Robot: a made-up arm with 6 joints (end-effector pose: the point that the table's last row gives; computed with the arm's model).
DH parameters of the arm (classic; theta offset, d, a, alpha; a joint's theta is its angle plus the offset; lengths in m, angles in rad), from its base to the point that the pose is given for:
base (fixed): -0.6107 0 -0.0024 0
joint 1: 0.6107 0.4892 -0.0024 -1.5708
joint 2: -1.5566 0 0.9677 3.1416
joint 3: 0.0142 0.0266 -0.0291 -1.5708
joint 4: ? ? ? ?
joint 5: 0 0.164 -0.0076 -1.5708
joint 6: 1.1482 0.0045 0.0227 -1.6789
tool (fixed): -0.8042 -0.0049 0 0
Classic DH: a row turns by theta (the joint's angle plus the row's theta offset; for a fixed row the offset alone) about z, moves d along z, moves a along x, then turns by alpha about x.
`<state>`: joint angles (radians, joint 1 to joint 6).
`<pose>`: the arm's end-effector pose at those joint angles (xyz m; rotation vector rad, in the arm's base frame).
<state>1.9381 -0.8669 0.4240 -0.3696 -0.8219 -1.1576</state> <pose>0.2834 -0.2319 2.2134 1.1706 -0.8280 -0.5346</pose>
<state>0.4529 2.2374 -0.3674 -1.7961 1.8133 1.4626</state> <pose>-0.3253 -0.1297 -0.5756 -1.3428 -0.7226 2.7318</pose>
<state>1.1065 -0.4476 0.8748 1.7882 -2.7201 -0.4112</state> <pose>-0.0930 -0.2273 2.5235 -1.9316 -1.1104 -0.5491</pose>
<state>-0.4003 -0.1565 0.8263 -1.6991 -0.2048 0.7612</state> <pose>0.5880 -0.2275 2.3073 0.2516 2.0781 1.5925</pose>
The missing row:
joint 4: 0 -1.1511 -0.0186 1.5708
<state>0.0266 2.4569 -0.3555 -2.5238 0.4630 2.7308</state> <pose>-0.5337 0.1303 -0.5550 -0.2695 0.0089 1.0698</pose>
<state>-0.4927 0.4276 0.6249 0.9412 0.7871 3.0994</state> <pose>1.2712 -0.8687 1.6860 0.3125 -1.0465 -2.2130</pose>
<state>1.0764 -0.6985 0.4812 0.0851 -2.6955 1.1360</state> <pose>0.0707 -0.2213 2.2937 0.9082 -1.9022 1.7708</pose>
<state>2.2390 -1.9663 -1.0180 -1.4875 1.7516 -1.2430</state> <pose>0.0551 -0.0471 0.9358 -0.0512 1.2163 -1.6734</pose>
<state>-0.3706 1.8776 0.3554 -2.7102 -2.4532 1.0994</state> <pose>0.8596 -0.2217 -0.9626 0.7015 -1.1445 -2.3882</pose>
